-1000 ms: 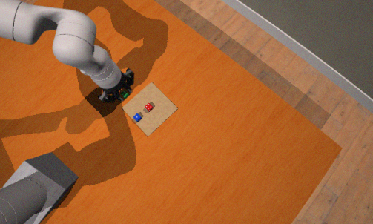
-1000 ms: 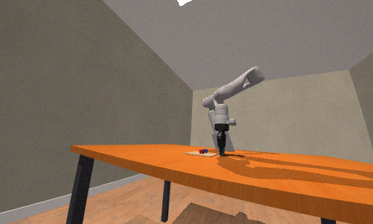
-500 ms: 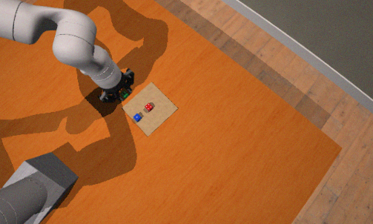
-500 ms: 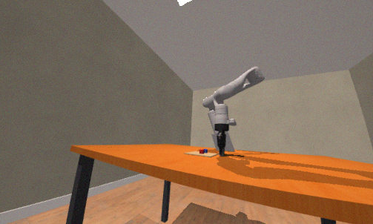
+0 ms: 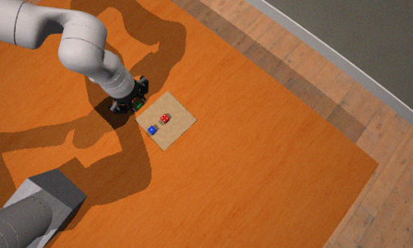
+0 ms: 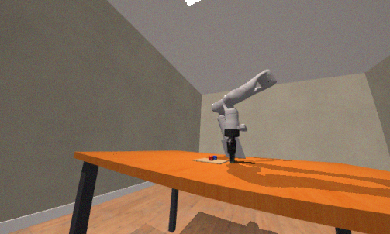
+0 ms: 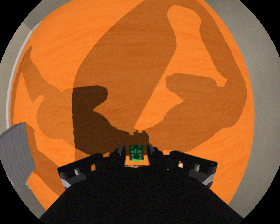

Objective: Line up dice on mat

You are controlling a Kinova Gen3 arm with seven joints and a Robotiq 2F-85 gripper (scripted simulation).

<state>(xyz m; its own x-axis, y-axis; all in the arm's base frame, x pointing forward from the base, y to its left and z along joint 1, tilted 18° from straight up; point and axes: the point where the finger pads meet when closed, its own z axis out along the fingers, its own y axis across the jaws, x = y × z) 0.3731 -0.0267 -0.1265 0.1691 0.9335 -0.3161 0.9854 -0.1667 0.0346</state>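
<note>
Now: the green die 10 mm below my hand. The rest, counted from my hand: blue die (90 mm to the right, 40 mm behind, 10 mm below); then tan mat (100 mm to the right, 20 mm below, 10 mm ahead); then red die (100 mm to the right, 10 mm below, 10 mm ahead).
</note>
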